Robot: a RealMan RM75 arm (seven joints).
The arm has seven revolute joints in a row. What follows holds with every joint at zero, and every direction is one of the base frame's.
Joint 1 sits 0.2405 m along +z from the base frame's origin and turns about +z.
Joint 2 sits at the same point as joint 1 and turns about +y.
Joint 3 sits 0.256 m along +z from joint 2 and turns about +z.
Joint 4 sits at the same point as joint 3 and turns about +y.
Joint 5 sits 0.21 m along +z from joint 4 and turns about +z.
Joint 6 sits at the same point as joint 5 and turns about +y.
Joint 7 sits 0.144 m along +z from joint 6 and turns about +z.
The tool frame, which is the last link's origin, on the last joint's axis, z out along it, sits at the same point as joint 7; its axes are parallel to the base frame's.
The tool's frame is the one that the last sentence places.
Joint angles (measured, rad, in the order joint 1, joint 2, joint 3, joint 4, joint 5, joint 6, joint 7), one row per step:
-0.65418 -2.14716 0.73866 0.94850 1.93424 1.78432 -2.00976
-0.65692 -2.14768 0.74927 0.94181 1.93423 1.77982 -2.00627
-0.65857 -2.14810 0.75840 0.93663 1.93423 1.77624 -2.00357
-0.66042 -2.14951 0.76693 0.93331 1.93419 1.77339 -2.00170
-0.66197 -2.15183 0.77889 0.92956 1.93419 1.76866 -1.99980
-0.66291 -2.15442 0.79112 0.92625 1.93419 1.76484 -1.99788
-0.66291 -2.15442 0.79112 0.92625 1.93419 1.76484 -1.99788
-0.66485 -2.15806 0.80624 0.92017 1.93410 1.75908 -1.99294
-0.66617 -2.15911 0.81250 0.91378 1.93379 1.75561 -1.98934
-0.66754 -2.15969 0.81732 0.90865 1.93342 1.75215 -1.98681
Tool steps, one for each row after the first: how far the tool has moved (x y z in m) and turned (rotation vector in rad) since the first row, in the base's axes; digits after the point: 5 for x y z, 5 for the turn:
0.00107 -0.00001 -0.00276 -0.00677 0.00377 -0.00518
0.00179 -0.00017 -0.00504 -0.01254 0.00721 -0.00915
0.00290 -0.00041 -0.00727 -0.01815 0.00999 -0.01378
0.00420 -0.00084 -0.01037 -0.02535 0.01406 -0.01875
0.00542 -0.00156 -0.01353 -0.03328 0.01807 -0.02406
0.00542 -0.00156 -0.01353 -0.03328 0.01807 -0.02406
0.00705 -0.00242 -0.01788 -0.04254 0.02244 -0.03190
0.00743 -0.00273 -0.02009 -0.04717 0.02349 -0.03415
0.00776 -0.00280 -0.02175 -0.05018 0.02445 -0.03549

